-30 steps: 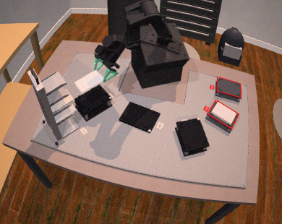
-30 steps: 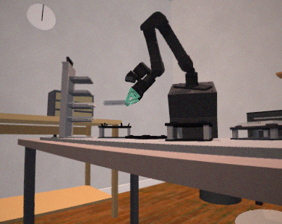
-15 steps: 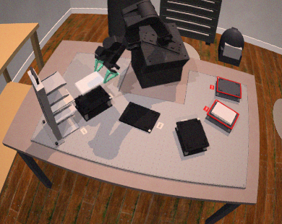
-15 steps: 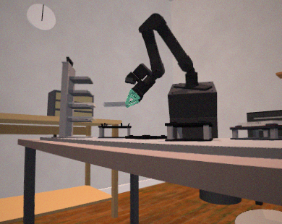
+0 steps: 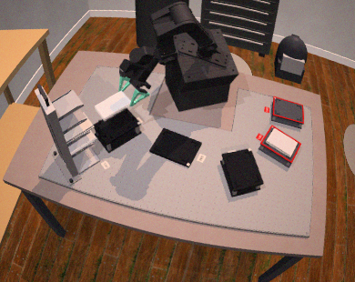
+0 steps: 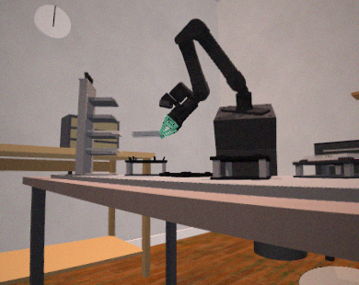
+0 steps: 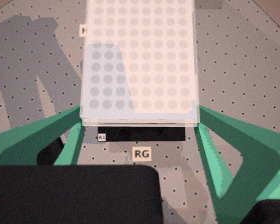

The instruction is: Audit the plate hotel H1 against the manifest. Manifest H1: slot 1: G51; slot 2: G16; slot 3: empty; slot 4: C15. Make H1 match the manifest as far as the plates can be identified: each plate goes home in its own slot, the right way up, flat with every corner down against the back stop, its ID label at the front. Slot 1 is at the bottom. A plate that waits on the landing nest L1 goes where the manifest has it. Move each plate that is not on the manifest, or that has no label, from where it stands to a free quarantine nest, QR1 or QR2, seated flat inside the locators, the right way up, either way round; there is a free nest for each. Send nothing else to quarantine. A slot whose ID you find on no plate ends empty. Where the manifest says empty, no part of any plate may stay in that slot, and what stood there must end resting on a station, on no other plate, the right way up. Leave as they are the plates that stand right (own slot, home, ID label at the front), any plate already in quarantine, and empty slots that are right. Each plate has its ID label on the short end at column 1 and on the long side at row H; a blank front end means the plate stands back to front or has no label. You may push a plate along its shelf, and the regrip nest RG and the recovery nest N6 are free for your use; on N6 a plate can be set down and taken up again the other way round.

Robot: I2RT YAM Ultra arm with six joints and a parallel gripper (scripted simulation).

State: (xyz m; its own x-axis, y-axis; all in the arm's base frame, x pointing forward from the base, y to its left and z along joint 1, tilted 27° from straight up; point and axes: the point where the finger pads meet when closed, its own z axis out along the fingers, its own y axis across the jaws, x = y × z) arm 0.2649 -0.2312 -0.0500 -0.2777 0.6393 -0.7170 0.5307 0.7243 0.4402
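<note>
The black regrip nest lies 11 cm below my hand, 5 cm ahead of it and 3 cm to the right of it. Round my hand: recovery nest N6: 21 cm to the left, 16 cm below, 5 cm ahead; then RG label: 17 cm below, 4 cm behind, 3 cm to the left; then H1 tag: 20 cm ahead, 17 cm below, 2 cm to the right.
</note>
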